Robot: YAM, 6 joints.
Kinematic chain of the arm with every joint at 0, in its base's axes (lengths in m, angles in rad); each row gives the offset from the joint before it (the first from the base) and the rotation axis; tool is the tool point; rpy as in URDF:
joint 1: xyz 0 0 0.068 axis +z
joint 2: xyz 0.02 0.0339 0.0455 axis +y
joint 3: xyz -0.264 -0.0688 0 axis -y
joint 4: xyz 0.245 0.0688 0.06 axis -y
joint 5: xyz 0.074 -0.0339 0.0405 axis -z
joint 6: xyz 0.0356 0 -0.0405 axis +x
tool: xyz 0 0 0 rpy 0 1.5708 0
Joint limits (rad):
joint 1: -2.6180..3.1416
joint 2: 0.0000..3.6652
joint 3: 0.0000..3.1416
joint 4: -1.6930..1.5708
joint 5: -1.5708..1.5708
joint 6: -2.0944..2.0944
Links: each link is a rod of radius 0.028 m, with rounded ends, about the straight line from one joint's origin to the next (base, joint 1, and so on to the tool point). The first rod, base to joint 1, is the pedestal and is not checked.
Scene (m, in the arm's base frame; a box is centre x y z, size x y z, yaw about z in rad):
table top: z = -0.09
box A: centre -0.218 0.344 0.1 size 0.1 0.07 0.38 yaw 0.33
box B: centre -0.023 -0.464 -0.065 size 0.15 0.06 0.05 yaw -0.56
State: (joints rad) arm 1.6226 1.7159 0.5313 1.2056 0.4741 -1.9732
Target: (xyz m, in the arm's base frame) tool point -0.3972 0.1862 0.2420
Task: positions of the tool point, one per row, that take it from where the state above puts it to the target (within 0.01 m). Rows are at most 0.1 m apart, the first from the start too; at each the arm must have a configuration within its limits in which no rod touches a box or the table.
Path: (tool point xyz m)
1: -0.0827 0.2985 0.2081
2: -0.1557 0.2584 0.2422
3: -0.2103 0.1979 0.2736
4: -0.2413 0.1254 0.3019
5: -0.2473 0.0503 0.3267
6: -0.2832 0.0717 0.3223
7: -0.3176 0.0964 0.3116
8: -0.3490 0.1241 0.2945
9: -0.3760 0.1542 0.2711
10: -0.3972 0.1862 0.2420

